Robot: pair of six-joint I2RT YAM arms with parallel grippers.
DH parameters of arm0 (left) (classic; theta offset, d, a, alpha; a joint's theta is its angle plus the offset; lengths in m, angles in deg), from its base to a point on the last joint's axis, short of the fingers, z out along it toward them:
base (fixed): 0 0 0 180
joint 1: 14.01 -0.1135 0.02 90
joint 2: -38.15 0 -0.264 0
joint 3: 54.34 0 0.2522 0
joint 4: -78.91 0 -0.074 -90
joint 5: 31.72 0 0 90
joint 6: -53.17 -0.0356 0 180
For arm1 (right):
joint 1: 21.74 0.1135 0.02 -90
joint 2: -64.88 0 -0.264 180
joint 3: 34.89 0 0.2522 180
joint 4: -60.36 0 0.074 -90
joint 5: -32.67 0 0 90
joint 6: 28.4 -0.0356 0 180
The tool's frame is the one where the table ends.
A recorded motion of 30 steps. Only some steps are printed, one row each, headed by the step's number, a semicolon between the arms.
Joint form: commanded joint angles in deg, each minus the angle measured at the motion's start. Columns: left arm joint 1, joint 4, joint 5, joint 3, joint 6, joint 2; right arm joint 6, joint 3, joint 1, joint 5, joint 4, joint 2.
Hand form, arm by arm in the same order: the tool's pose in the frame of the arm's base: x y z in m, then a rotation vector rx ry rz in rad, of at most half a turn. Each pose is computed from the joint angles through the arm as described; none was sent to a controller.
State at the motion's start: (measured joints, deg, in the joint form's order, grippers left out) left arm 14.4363 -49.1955 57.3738 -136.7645 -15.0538 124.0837; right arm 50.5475 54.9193 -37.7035 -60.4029 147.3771 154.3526
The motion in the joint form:
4: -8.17 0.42 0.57 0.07 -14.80 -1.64; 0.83 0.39 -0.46 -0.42 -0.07 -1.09
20: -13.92 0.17 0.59 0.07 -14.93 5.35; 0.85 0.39 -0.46 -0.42 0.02 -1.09
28: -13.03 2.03 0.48 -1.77 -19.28 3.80; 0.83 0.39 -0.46 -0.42 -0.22 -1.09
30: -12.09 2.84 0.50 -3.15 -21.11 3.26; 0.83 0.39 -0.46 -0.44 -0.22 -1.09
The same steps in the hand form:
4: 0.2906 -0.1076 0.2787 0.2953 2.5121 -0.1994; 0.2634 -0.0754 0.2763 0.6995 2.9710 0.0859
20: 0.3177 -0.0825 0.2424 0.1788 2.6359 -0.1339; 0.2632 -0.0753 0.2762 0.6994 2.9726 0.0861
28: 0.3137 -0.0868 0.2588 0.2967 2.5968 -0.1207; 0.2636 -0.0754 0.2763 0.6988 2.9685 0.0856
30: 0.3122 -0.0919 0.2683 0.3566 2.5692 -0.1179; 0.2636 -0.0754 0.2763 0.6988 2.9685 0.0862

